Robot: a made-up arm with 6 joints. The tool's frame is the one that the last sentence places.
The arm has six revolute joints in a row. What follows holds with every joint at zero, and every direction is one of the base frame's.
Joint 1 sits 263 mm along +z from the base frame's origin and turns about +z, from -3.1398 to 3.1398 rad.
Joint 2 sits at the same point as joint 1 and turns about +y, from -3.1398 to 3.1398 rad.
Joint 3 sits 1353 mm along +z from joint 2 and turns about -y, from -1.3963 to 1.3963 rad.
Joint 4 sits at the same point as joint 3 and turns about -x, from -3.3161 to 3.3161 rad.
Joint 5 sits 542 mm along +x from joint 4 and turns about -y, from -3.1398 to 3.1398 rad.
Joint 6 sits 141 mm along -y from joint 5 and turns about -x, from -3.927 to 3.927 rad.
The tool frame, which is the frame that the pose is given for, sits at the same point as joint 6; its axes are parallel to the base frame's.
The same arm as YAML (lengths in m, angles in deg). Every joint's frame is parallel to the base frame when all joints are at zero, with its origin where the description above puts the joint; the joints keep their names.
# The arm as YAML. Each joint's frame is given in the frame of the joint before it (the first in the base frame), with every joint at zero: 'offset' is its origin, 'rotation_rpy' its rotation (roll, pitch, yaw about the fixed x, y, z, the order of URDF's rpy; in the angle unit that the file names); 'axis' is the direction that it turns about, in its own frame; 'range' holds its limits. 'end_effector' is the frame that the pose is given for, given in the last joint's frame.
length_unit: m
angle_unit: deg
chain:
  - id: joint 1
    offset: [0.0, 0.0, 0.263]
    rotation_rpy: [0.0, 0.0, 0.0]
    axis: [0.0, 0.0, 1.0]
    range: [-179.9, 179.9]
  - id: joint 2
    offset: [0.0, 0.0, 0.0]
    rotation_rpy: [0.0, 0.0, 0.0]
    axis: [0.0, 1.0, 0.0]
    range: [-179.9, 179.9]
  - id: joint 3
    offset: [0.0, 0.0, 1.353]
    rotation_rpy: [0.0, 0.0, 0.0]
    axis: [0.0, -1.0, 0.0]
    range: [-80.0, 80.0]
  - id: joint 4
    offset: [0.0, 0.0, 0.0]
    rotation_rpy: [0.0, 0.0, 0.0]
    axis: [-1.0, 0.0, 0.0]
    range: [-190.0, 190.0]
  - id: joint 5
    offset: [0.542, 0.0, 0.0]
    rotation_rpy: [0.0, 0.0, 0.0]
    axis: [0.0, -1.0, 0.0]
    range: [-179.9, 179.9]
  - id: joint 6
    offset: [0.0, -0.141, 0.0]
    rotation_rpy: [0.0, 0.0, 0.0]
    axis: [-1.0, 0.0, 0.0]
    range: [-225.0, 225.0]
end_effector:
  offset: [0.0, 0.0, 0.0]
  rotation_rpy: [0.0, 0.0, 0.0]

